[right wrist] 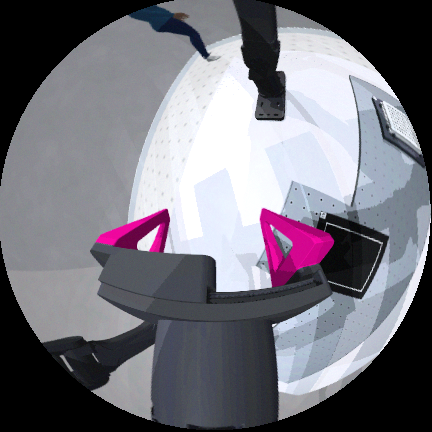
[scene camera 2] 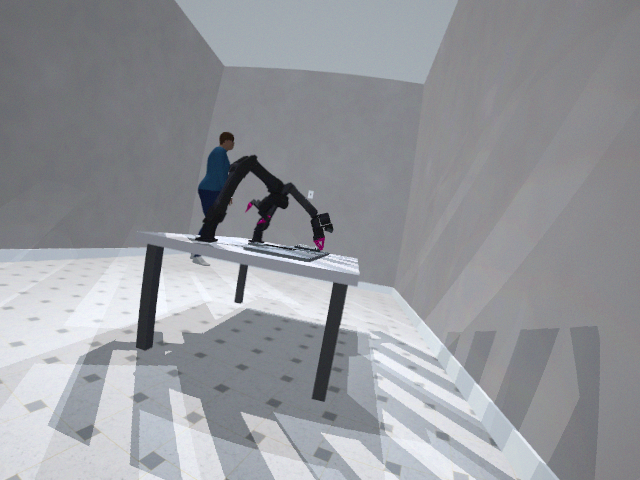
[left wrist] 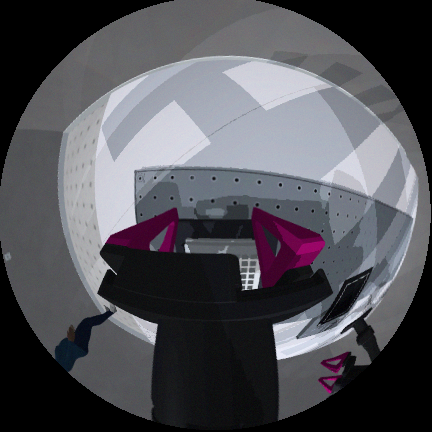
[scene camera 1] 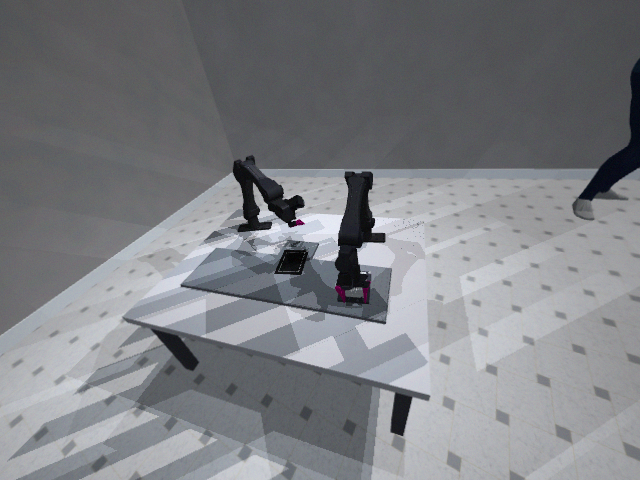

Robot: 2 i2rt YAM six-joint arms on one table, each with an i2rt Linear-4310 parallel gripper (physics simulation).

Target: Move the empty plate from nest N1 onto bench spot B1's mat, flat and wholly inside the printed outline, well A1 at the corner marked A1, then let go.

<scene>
My left gripper [left wrist: 214, 212] is open, holding nothing. Also in view: a well plate [left wrist: 244, 248]. My right gripper [right wrist: 214, 213] is open, holding nothing.
</scene>
